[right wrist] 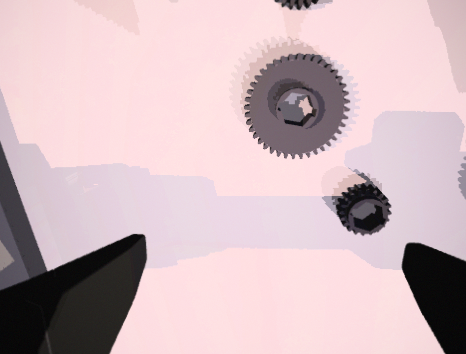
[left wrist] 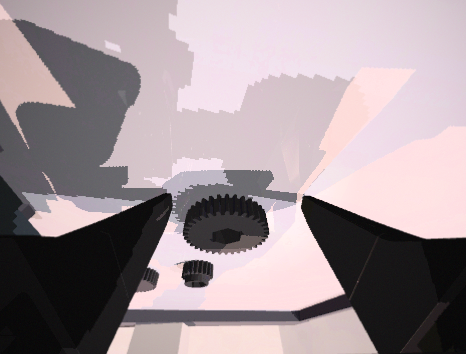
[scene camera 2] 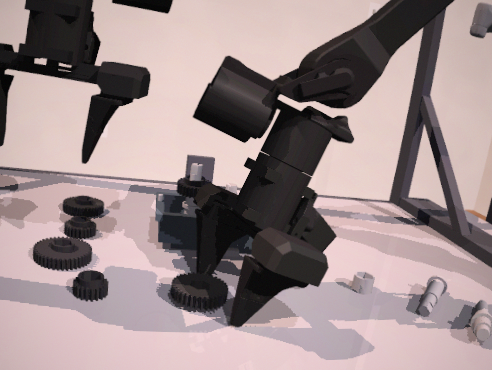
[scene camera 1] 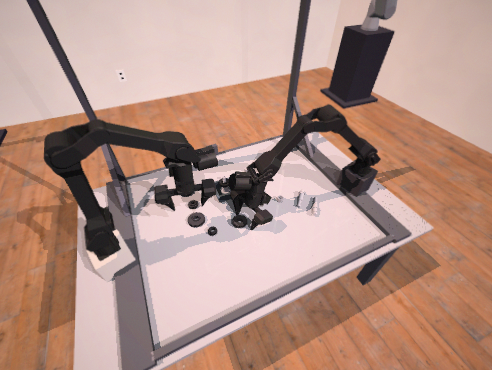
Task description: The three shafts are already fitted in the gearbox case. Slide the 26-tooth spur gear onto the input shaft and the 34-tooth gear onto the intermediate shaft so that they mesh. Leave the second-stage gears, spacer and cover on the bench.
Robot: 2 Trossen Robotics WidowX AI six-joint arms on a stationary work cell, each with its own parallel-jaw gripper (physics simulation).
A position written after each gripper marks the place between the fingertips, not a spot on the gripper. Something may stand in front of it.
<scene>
The right gripper (scene camera 2: 41,154) is open and holds nothing. Also in view: a dark gear (scene camera 2: 201,291). Also in view: the left gripper (scene camera 2: 216,302) and a grey gearbox case (scene camera 2: 175,227).
The left gripper also shows in the left wrist view (left wrist: 238,200) and in scene camera 1 (scene camera 1: 244,222). The right gripper shows as well in the right wrist view (right wrist: 273,251) and in scene camera 1 (scene camera 1: 188,207). The right wrist view misses the grey gearbox case: it is out of frame.
</scene>
